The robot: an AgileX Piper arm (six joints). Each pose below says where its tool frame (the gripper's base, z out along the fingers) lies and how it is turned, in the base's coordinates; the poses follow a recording.
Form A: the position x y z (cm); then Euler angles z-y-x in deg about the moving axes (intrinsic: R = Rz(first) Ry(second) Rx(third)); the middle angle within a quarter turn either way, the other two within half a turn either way.
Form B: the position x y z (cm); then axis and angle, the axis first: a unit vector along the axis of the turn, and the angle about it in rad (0 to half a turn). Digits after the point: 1 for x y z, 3 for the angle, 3 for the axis.
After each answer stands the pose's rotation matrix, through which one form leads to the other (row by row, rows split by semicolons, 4 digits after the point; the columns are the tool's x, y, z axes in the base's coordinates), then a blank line. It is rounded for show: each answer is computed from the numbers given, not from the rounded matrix.
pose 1, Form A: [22.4 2.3 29.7 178.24 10.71 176.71]
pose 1, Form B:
[22.4 2.3 29.7 0.013 1.000 0.027 2.954]
-0.9821 0.0200 0.1872; 0.0302 0.9982 0.0517; -0.1858 0.0564 -0.9810

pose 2, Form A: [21.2 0.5 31.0 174.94 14.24 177.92]
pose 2, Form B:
[21.2 0.5 31.0 0.042 0.999 0.013 2.892]
-0.9655 0.0792 0.2481; 0.0855 0.9962 0.0145; -0.2460 0.0352 -0.9686

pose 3, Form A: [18.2 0.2 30.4 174.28 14.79 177.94]
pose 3, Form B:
[18.2 0.2 30.4 0.048 0.999 0.011 2.882]
-0.9621 0.0905 0.2574; 0.0964 0.9953 0.0103; -0.2553 0.0348 -0.9662

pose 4, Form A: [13.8 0.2 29.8 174.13 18.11 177.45]
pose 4, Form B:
[13.8 0.2 29.8 0.048 0.999 0.014 2.824]
-0.9455 0.0884 0.3135; 0.0972 0.9952 0.0125; -0.3108 0.0423 -0.9495

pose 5, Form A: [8.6 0.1 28.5 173.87 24.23 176.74]
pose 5, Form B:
[8.6 0.1 28.5 0.047 0.999 0.017 2.716]
-0.9067 0.0834 0.4135; 0.0974 0.9952 0.0128; -0.4104 0.0519 -0.9104

